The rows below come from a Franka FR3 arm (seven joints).
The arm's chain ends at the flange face. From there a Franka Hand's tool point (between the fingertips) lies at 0.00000 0.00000 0.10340 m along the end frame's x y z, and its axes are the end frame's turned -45 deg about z.
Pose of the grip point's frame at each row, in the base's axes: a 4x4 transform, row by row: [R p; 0 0 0 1], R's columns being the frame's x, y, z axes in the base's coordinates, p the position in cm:
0.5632 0.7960 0.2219 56.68; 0.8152 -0.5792 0.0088 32.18; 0.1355 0.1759 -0.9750 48.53; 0 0 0 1
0.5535 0.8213 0.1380 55.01; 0.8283 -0.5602 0.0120 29.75; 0.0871 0.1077 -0.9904 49.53; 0 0 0 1
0.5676 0.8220 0.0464 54.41; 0.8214 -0.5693 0.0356 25.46; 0.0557 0.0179 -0.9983 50.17; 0 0 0 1
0.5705 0.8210 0.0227 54.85; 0.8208 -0.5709 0.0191 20.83; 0.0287 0.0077 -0.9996 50.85; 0 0 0 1
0.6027 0.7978 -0.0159 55.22; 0.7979 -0.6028 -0.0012 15.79; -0.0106 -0.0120 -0.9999 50.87; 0 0 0 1
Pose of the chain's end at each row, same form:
0.9611 0.1646 0.2219 54.39; 0.1669 -0.9860 0.0088 32.09; 0.2202 0.0286 -0.9750 58.61; 0 0 0 1
0.9721 0.1894 0.1380 53.58; 0.1896 -0.9818 0.0120 29.63; 0.1377 0.0146 -0.9904 59.77; 0 0 0 1
0.9826 0.1799 0.0464 53.93; 0.1783 -0.9834 0.0356 25.09; 0.0520 -0.0267 -0.9983 60.49; 0 0 0 1
0.9839 0.1771 0.0227 54.62; 0.1767 -0.9841 0.0191 20.63; 0.0257 -0.0148 -0.9996 61.19; 0 0 0 1
0.9903 0.1380 -0.0159 55.38; 0.1380 -0.9904 -0.0012 15.80; -0.0160 -0.0010 -0.9999 61.21; 0 0 0 1

